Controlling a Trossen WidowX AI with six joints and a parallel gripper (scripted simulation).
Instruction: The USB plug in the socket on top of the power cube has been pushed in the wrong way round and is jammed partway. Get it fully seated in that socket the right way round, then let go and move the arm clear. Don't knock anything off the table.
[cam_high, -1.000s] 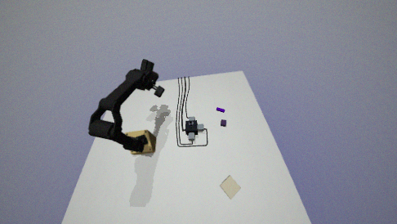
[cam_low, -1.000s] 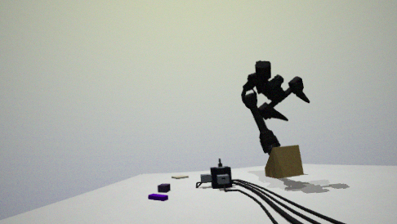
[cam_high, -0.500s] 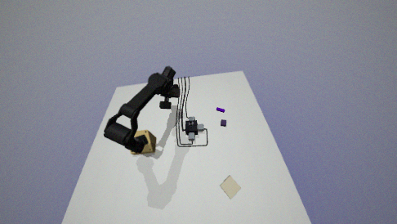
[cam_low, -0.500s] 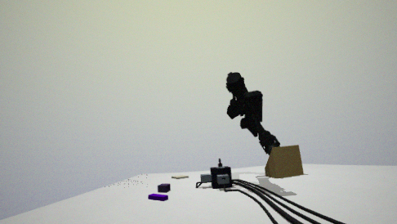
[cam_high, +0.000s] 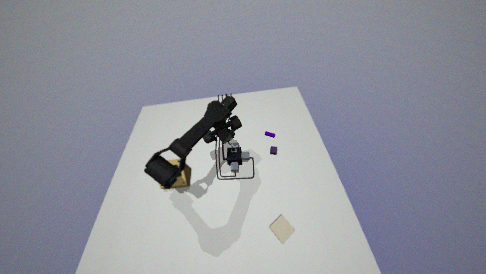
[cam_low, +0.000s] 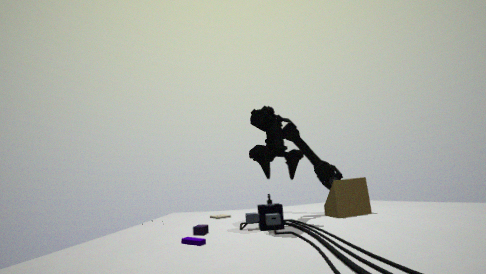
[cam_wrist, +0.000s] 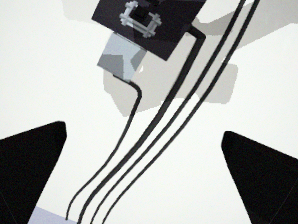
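Now: gripper tip 6 cm above the usb plug, 5 cm to the left of it and 2 cm short of it. From my gripper tip the other things lie so: metal-framed socket (9 cm below, 5 cm to the right, 3 cm ahead); then violet bar (27 cm ahead, 15 cm below, 3 cm to the left); then dark purple block (25 cm ahead, 14 cm below, 8 cm to the right).
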